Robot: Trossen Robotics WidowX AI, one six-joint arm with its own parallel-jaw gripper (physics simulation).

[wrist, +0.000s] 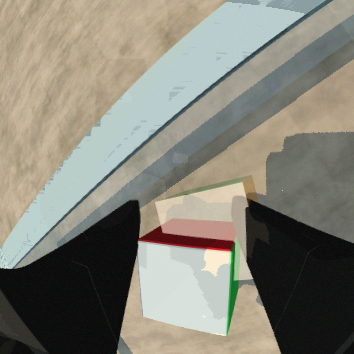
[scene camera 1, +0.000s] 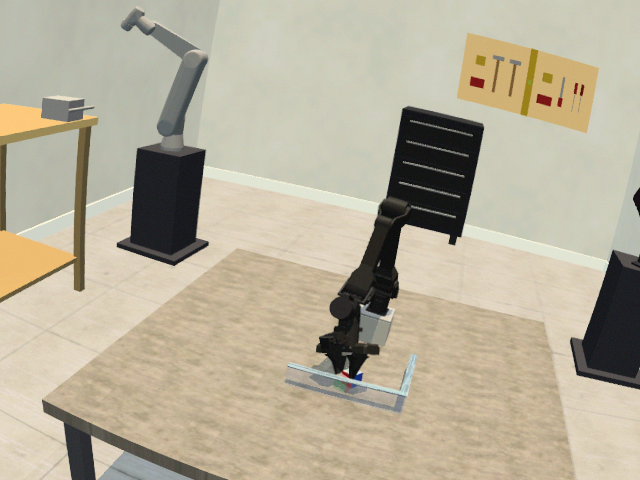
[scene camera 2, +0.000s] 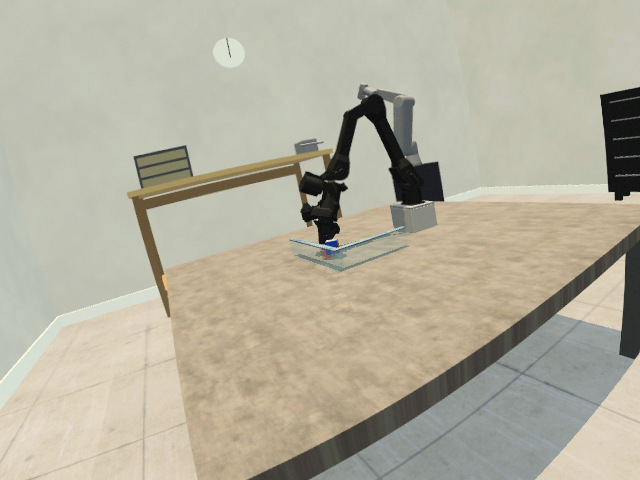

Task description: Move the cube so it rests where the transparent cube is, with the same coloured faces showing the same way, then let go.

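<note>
The cube (scene camera 1: 357,380) (scene camera 2: 331,246) (wrist: 182,282) shows a blue face in both scene views. In the wrist view it shows a white face, with red along its upper side and green on its right. My gripper (scene camera 1: 345,373) (scene camera 2: 325,240) (wrist: 185,206) is shut on it, pointing down. The transparent cube (scene camera 1: 339,385) (scene camera 2: 327,255) (wrist: 200,202) shows pale green and red in scene camera 1. In the wrist view it partly overlaps the held cube's red side and is turned at a slight angle to it. The held cube looks slightly higher. Fingers and wall partly hide both.
A low see-through wall (scene camera 1: 348,388) (scene camera 2: 372,250) (wrist: 125,125) forms an L close to both cubes on the wooden table (scene camera 1: 206,361) (scene camera 2: 361,351). Its long side runs right beside them and its corner is off to one side. The arm's light base (scene camera 1: 376,326) (scene camera 2: 414,217) stands behind.
</note>
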